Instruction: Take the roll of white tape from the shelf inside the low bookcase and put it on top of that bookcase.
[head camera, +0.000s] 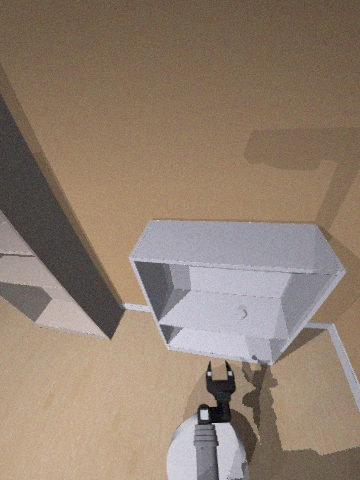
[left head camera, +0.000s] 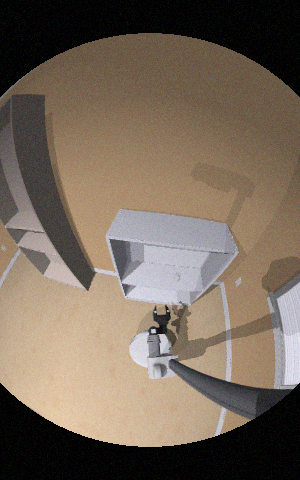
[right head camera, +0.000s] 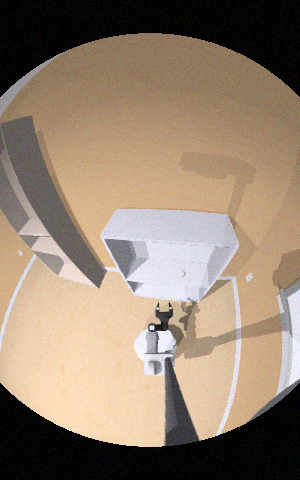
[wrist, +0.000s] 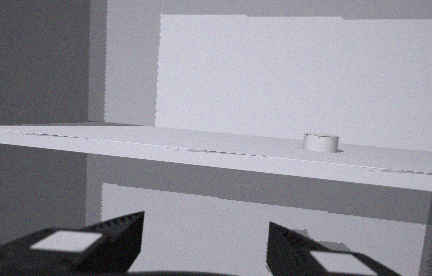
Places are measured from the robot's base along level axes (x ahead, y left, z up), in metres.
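Pixels of known places: gripper, fingertip midpoint: (head camera: 217, 361) (left head camera: 160, 304) (right head camera: 163, 301) (wrist: 205, 236).
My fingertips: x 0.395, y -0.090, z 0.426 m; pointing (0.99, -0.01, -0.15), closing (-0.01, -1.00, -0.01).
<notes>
Behind a point stands the place of what it marks.
The roll of white tape (head camera: 241, 313) @[x 0.633, y -0.263, z 0.481 m] (left head camera: 177, 276) @[x 0.638, y -0.271, z 0.481 m] (right head camera: 182, 273) @[x 0.628, y -0.276, z 0.480 m] (wrist: 321, 143) @[x 0.609, y -0.253, z 0.469 m] lies flat on the middle shelf inside the low bookcase (head camera: 232, 245) @[x 0.644, y -0.161, z 1.032 m] (left head camera: 170, 229) @[x 0.662, y -0.108, z 1.032 m] (right head camera: 170, 225) @[x 0.655, y -0.152, z 1.032 m], right of the shelf's middle. In the wrist view it is right of centre, above the level of the fingertips. My gripper (head camera: 219, 363) @[x 0.395, y -0.090, z 0.426 m] (left head camera: 161, 307) @[x 0.395, y -0.090, z 0.426 m] (right head camera: 164, 304) @[x 0.395, y -0.090, z 0.426 m] (wrist: 205, 236) @[x 0.395, y -0.090, z 0.426 m] is open and empty. It is in front of the bookcase's open side, to the left of the tape and apart from it. In the wrist view the fingers appear below the shelf board (wrist: 210, 156) @[x 0.548, y -0.092, z 0.449 m].
A tall dark-sided bookcase (head camera: 60, 220) @[x 0.913, y 0.739, z 1.067 m] (left head camera: 50, 200) @[x 0.857, y 0.747, z 1.168 m] (right head camera: 55, 205) @[x 0.884, y 0.743, z 1.169 m] stands to the left of the low one. The wall is behind the low bookcase. A white slatted object (left head camera: 292, 335) @[x -0.228, y -0.916, z 0.914 m] shows at the right edge. Shadows of the robot fall on the floor and wall.
</notes>
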